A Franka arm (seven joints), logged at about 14 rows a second.
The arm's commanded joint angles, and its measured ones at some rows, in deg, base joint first. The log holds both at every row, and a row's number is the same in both.
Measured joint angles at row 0:
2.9, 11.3, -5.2, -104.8, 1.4, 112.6, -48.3
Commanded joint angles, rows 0 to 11:
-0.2, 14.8, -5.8, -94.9, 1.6, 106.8, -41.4
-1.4, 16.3, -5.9, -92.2, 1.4, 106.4, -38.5
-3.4, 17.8, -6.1, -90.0, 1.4, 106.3, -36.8
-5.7, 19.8, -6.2, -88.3, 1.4, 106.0, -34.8
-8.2, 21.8, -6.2, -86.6, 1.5, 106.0, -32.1
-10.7, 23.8, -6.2, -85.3, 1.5, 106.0, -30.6
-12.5, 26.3, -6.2, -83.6, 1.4, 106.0, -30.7
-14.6, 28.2, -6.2, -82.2, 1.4, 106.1, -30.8
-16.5, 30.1, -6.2, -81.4, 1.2, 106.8, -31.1
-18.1, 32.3, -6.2, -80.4, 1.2, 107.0, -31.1
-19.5, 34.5, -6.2, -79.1, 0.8, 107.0, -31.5
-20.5, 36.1, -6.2, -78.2, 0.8, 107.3, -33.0
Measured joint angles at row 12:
-18.6, 31.7, -7.0, -83.2, 1.3, 108.2, -32.7
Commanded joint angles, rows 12 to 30:
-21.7, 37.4, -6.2, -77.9, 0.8, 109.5, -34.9
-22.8, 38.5, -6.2, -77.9, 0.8, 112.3, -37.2
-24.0, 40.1, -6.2, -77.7, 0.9, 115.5, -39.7
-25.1, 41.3, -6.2, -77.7, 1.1, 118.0, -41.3
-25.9, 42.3, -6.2, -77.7, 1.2, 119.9, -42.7
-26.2, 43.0, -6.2, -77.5, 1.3, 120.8, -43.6
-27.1, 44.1, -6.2, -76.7, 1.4, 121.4, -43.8
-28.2, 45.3, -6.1, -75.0, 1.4, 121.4, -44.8
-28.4, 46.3, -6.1, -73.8, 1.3, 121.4, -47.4
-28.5, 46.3, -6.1, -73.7, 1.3, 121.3, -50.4
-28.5, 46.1, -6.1, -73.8, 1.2, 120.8, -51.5
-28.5, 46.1, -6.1, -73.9, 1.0, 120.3, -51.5
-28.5, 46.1, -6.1, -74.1, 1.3, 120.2, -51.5
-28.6, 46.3, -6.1, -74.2, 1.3, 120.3, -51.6
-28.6, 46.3, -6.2, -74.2, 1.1, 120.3, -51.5
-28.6, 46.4, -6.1, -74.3, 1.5, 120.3, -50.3
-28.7, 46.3, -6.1, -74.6, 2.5, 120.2, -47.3
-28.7, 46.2, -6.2, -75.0, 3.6, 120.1, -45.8
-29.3, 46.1, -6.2, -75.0, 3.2, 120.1, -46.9
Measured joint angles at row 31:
-28.0, 45.7, -6.8, -76.1, 2.4, 121.3, -47.5
